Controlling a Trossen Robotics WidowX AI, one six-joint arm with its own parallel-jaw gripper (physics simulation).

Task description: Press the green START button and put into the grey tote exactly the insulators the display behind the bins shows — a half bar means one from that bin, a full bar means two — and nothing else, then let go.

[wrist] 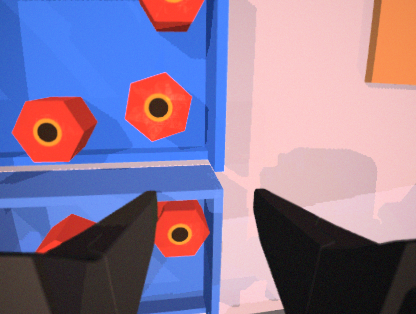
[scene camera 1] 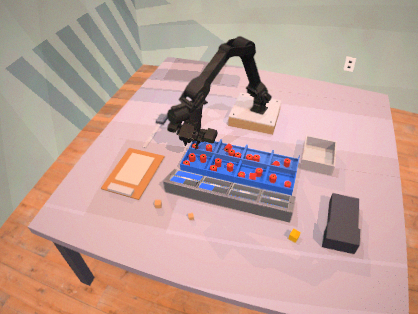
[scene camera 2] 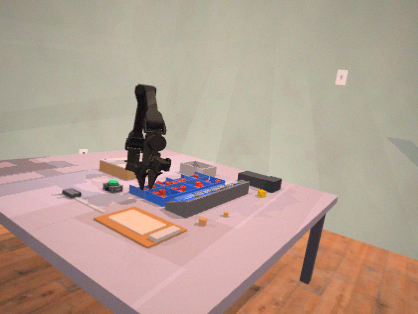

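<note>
My gripper [scene camera 1: 196, 145] [scene camera 2: 146, 188] [wrist: 205, 199] is partly open and empty, low over the end of the blue bins [scene camera 1: 200, 169] [scene camera 2: 147, 196] [wrist: 217, 100]. In the wrist view, a red insulator [wrist: 181, 245] lies in the corner bin beside the left finger, which partly covers it; the right finger is outside the bin wall. Other red insulators [wrist: 158, 107] [scene camera 1: 230, 167] lie in the bins. The display [scene camera 1: 225, 200] [scene camera 2: 210, 201] shows a full blue bar, a half blue bar, then two windows without blue. The grey tote [scene camera 1: 320, 167] looks empty. The green START button [scene camera 2: 113, 183] is hidden in scene camera 1.
An orange-framed board [scene camera 1: 111, 173] [scene camera 2: 146, 242] lies left of the display. Two small orange blocks [scene camera 1: 158, 204] [scene camera 1: 190, 216] and a yellow cube [scene camera 1: 294, 235] [scene camera 2: 262, 193] lie before it. A dark box [scene camera 1: 342, 225] [scene camera 2: 260, 181] stands right. A small dark device [scene camera 1: 161, 119] [scene camera 2: 71, 193] lies left.
</note>
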